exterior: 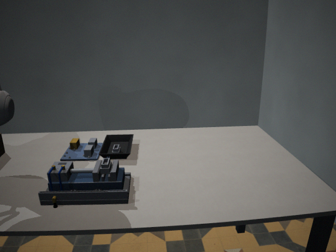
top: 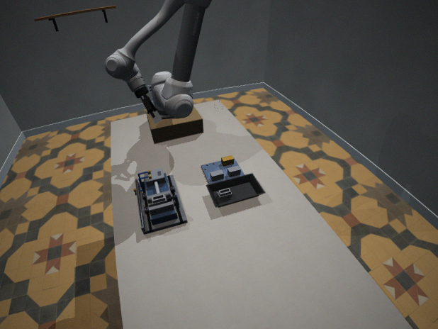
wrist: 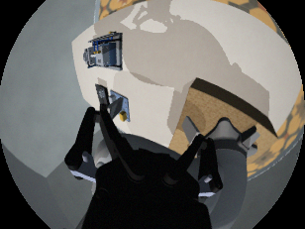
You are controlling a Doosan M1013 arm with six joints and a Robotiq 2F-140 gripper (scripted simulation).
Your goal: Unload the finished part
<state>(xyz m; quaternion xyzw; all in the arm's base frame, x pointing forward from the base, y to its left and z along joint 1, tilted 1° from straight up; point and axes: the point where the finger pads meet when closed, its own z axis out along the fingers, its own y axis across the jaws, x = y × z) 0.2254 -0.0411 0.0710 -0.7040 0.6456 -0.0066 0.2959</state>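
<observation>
My hand is 450 mm short of the blue vise body, 140 mm above it and 10 mm to the left of it. Also, from my hand: yellow block (350 mm to the left, 250 mm ahead, 150 mm below); blue-hosed cylinder (360 mm ahead, 100 mm below, 20 mm to the right); blue plate (310 mm to the left, 300 mm ahead, 170 mm below).
</observation>
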